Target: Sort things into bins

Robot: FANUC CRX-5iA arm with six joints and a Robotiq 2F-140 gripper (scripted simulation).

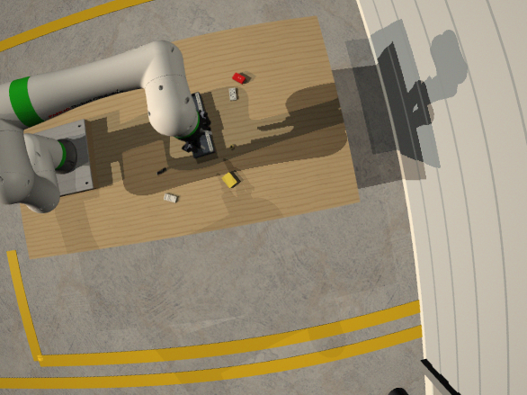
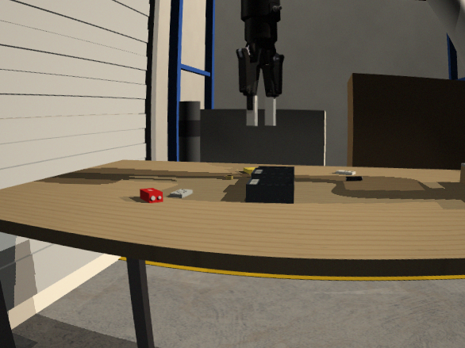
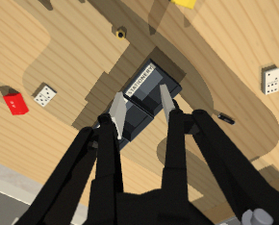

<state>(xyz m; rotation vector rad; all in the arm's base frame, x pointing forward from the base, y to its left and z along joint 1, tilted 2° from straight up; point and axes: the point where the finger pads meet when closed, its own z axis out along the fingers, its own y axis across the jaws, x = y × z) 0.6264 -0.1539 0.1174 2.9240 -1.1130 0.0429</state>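
Now: hand 3 cm short of the yellow pad, 15 cm to the left of it and 15 cm above it. Round my hand: nut 8 cm ahead, 3 cm to the right, 15 cm below; then black piece 23 cm behind, 4 cm to the right, 15 cm below; then black three-part bin 3 cm behind, 9 cm to the left, 14 cm below.
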